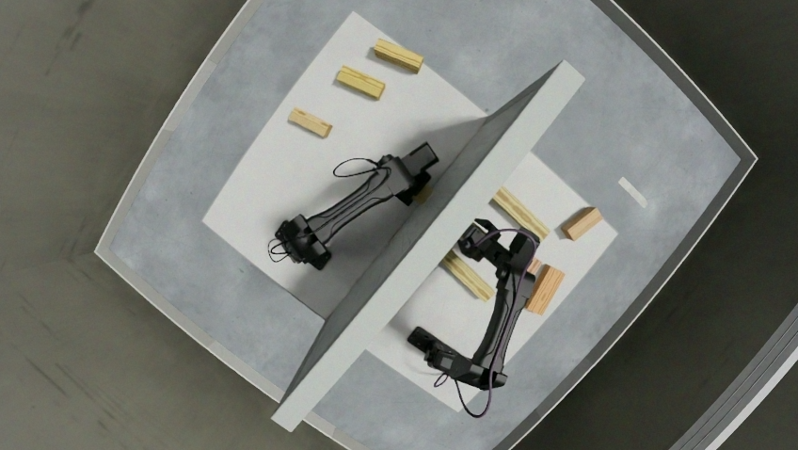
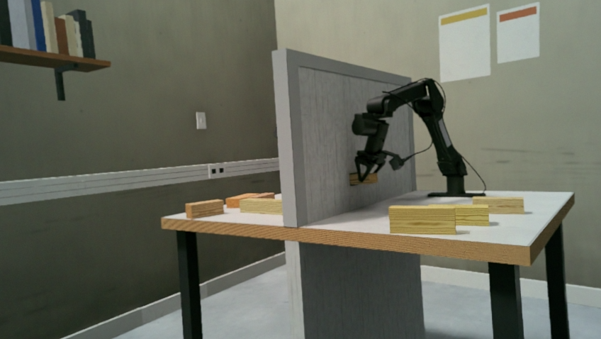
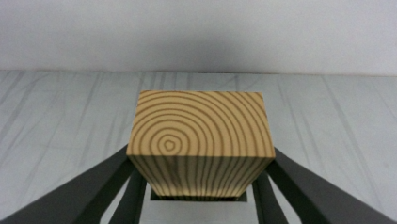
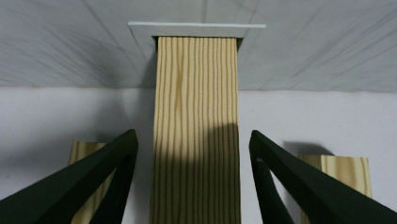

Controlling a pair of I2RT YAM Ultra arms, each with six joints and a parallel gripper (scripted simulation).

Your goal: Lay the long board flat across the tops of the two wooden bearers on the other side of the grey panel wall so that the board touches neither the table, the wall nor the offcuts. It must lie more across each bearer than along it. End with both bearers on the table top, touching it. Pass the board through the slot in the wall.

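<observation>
My right hand is 30 mm to the right of the long board and 40 mm above it. The rest, counted from my right hand: offcut 270 mm ahead, 330 mm to the right, 120 mm below; then wooden bearer 160 mm ahead, 130 mm to the right, 120 mm below.
</observation>
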